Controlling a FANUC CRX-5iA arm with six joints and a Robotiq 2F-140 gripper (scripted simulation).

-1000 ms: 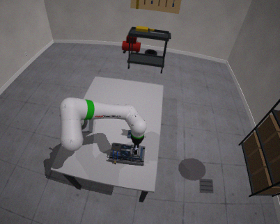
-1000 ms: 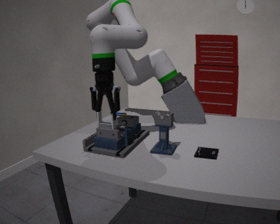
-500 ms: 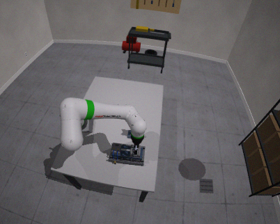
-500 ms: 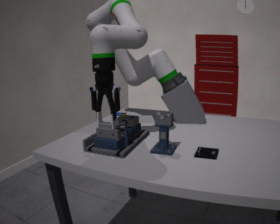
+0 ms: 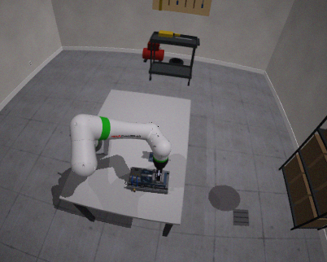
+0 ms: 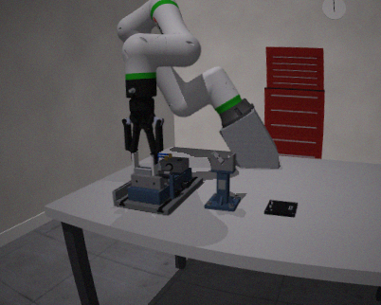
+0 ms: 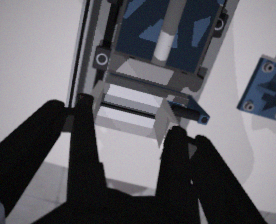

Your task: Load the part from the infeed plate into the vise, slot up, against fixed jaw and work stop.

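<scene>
The part lies 20 mm below my hand. Round my hand: air cylinder rod 90 mm behind, 40 mm below, 10 mm to the left; blue work stop 90 mm to the left, 60 mm below, 20 mm behind; black infeed plate 400 mm to the left, 120 mm below, 120 mm behind.
</scene>
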